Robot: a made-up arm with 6 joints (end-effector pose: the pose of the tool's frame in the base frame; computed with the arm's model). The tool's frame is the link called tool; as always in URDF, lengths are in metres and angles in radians.
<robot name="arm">
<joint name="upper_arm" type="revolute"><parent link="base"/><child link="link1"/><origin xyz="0 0 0.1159" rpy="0 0 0"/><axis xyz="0 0 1"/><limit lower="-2.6" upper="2.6"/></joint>
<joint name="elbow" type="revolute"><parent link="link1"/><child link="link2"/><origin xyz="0.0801 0.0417 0.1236" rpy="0 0 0"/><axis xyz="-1 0 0"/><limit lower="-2.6" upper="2.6"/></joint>
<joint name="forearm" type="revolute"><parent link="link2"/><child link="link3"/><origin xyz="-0.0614 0.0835 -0.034" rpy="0 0 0"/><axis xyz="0 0 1"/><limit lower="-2.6" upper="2.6"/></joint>
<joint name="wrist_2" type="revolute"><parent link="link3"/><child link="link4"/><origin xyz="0.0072 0.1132 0.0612" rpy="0 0 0"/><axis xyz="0 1 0"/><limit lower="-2.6" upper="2.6"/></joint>
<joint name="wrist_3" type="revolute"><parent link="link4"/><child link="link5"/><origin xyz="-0.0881 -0.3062 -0.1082" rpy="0 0 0"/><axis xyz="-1 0 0"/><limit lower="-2.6" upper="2.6"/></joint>
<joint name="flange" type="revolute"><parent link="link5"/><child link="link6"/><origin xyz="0.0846 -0.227 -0.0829" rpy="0 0 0"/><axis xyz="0 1 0"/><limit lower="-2.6" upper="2.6"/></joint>
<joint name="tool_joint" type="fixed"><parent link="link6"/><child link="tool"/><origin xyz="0.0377 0.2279 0.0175" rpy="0 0 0"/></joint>
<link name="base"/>
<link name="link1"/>
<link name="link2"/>
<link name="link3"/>
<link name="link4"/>
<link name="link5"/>
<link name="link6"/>
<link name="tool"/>
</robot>
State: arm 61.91 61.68 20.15 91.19 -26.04 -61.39
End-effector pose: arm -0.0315 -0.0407 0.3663 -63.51 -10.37 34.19
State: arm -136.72 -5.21 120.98 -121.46 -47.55 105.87
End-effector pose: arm 0.1984 -0.2375 0.3940 -25.27 -14.30 27.98
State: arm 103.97 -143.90 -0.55 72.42 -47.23 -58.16
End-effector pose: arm -0.0844 -0.1289 0.2064 44.55 164.15 15.68
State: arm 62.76 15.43 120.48 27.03 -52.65 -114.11
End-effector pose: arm -0.0010 0.2155 0.1377 71.29 22.12 101.61
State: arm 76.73 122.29 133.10 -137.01 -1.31 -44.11
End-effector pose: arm 0.0095 0.0882 -0.0830 68.49 18.73 109.73
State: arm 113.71 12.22 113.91 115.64 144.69 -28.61
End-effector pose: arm -0.2484 0.1615 0.2518 11.19 29.58 21.73
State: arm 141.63 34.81 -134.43 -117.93 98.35 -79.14
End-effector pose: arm 0.0376 -0.3109 0.1925 106.98 101.88 92.89
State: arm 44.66 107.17 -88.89 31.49 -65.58 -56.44
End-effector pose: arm -0.0444 -0.1499 0.1333 28.31 -135.10 -6.55
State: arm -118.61 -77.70 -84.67 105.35 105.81 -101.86
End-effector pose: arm 0.1033 0.2038 0.3916 29.78 -105.19 -78.19
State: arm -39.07 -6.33 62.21 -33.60 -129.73 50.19
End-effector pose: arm 0.1928 0.0007 0.2586 98.22 24.07 109.13
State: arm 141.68 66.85 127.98 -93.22 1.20 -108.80
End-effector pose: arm -0.1623 -0.0981 -0.0681 121.28 102.57 74.07
